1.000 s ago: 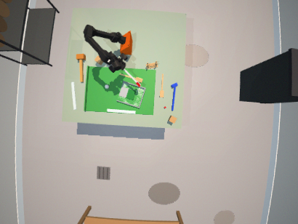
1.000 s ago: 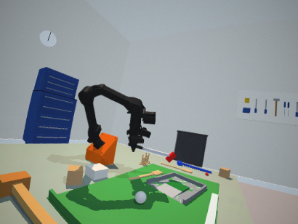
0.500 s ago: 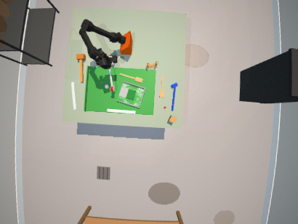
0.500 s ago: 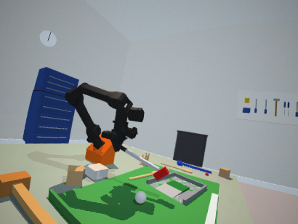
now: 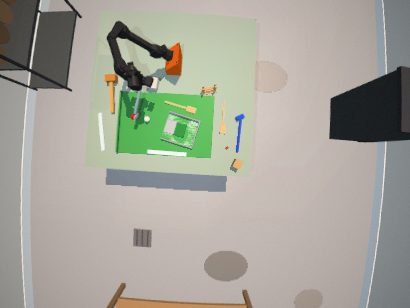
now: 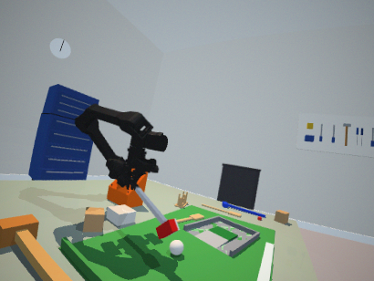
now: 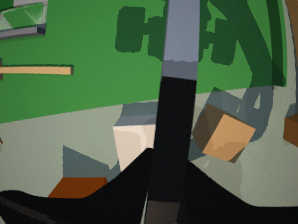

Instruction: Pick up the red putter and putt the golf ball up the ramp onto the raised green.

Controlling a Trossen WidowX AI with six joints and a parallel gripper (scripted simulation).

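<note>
Now: the white block 12 cm below my gripper tip, 6 cm behind it and 2 cm to the left of it. Round my gripper tip: white golf ball 22 cm ahead, 12 cm below, 4 cm to the left; then red putter 12 cm ahead, 1 cm to the right, 1 cm below; then blue putter 74 cm to the left, 19 cm ahead, 13 cm below.
</note>
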